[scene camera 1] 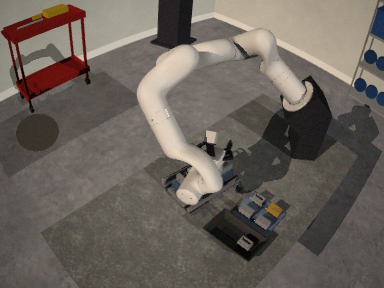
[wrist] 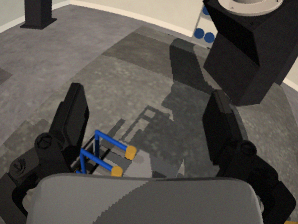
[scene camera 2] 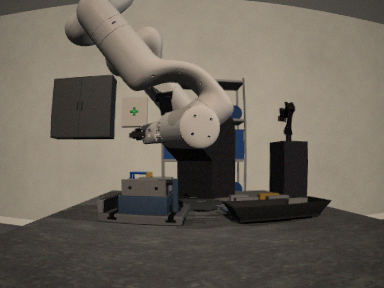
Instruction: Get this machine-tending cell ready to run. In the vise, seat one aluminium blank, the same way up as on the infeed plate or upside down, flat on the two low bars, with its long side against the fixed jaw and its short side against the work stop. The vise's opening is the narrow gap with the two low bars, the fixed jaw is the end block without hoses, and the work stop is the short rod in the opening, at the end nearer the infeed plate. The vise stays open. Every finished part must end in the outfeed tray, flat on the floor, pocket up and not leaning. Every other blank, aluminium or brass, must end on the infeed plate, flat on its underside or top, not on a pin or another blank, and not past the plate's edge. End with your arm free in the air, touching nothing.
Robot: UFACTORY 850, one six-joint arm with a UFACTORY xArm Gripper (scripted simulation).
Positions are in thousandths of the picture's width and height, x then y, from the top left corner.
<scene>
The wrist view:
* my gripper: 495, 449
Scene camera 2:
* my gripper: 397, 460
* vise: 382, 714
</scene>
